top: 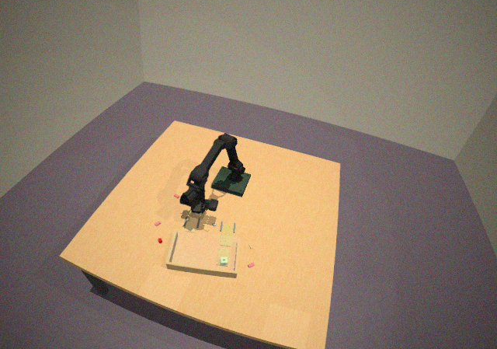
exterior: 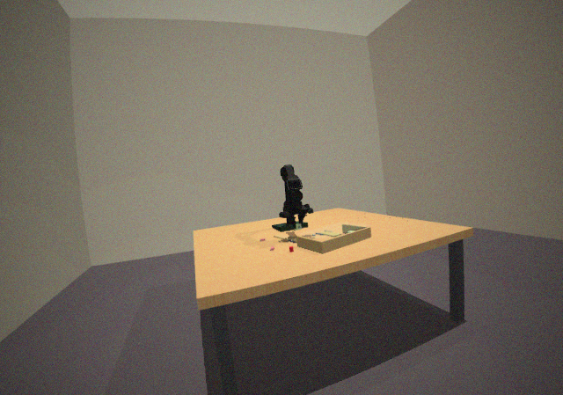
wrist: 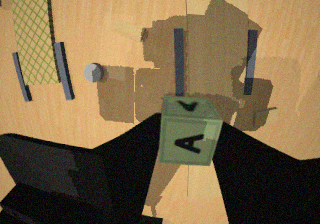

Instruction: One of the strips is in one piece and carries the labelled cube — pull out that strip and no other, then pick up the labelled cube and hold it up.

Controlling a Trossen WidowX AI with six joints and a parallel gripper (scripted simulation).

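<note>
The grey disc is 9 cm to the left of my gripper tip, 5 cm below it and 1 cm ahead of it. The rest, counted from my gripper tip: red piece: 21 cm ahead, 12 cm to the right, 5 cm below; then pale green cross-hatched strip: 17 cm to the left, 5 cm below, 4 cm ahead.
</note>
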